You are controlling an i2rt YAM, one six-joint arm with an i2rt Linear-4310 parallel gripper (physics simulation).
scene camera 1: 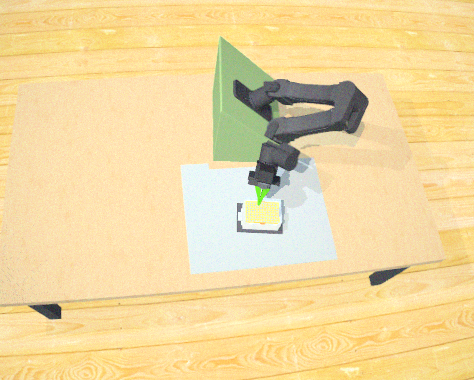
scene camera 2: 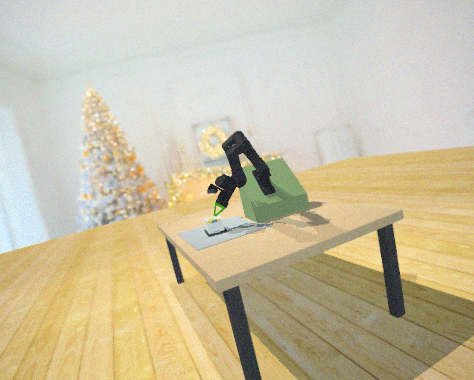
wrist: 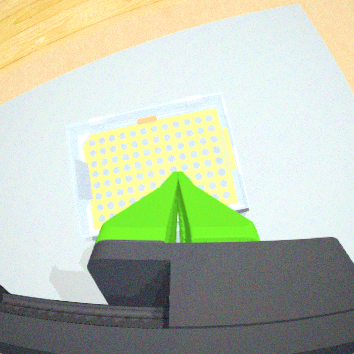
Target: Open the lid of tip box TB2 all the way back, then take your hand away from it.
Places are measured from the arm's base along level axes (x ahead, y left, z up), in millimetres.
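Where they show: gripper, between the fingertips: (scene camera 1: 258, 204) (scene camera 2: 214, 216) (wrist: 177, 179); arm's base, origin of its link: (scene camera 1: 252, 102) (scene camera 2: 263, 181).
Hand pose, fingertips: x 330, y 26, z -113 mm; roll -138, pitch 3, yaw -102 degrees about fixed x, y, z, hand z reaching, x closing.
Each offset is from my fingertips to the centre of the thing. "pt": to the spot under its first point. Level surfaces: height alone.
A tip box @(16 mm ahead, 16 mm left, 42 mm down) (scene camera 1: 262, 212) (scene camera 2: 215, 227) (wrist: 155, 150) with a yellow, many-holed rack and a small orange tab on its far side in the wrist view stands in a dark base @(pt 65 mm ahead, 16 mm left, 74 mm down) (scene camera 1: 260, 231). No TB2 label can be read. Its clear lid @(pt 52 mm ahead, 9 mm left, 4 mm down) (wrist: 150, 111) appears to lie down over the yellow rack, though it is faint and its exact angle is hard to tell. My gripper (scene camera 1: 259, 204) (scene camera 2: 215, 215) (wrist: 177, 179) is shut and empty, its green fingertips together at or just above the arm-side edge of the box. I cannot tell whether they touch the lid. The fingers hide part of the near edge.
The box stands on a pale blue-grey mat @(81 mm down) (scene camera 1: 215, 250) (scene camera 2: 197, 243) (wrist: 280, 75) on the wooden table @(84 mm down) (scene camera 1: 100, 200) (scene camera 2: 280, 255). A green wedge-shaped block (scene camera 1: 232, 120) (scene camera 2: 280, 192) stands behind the mat and bears the arm's base.
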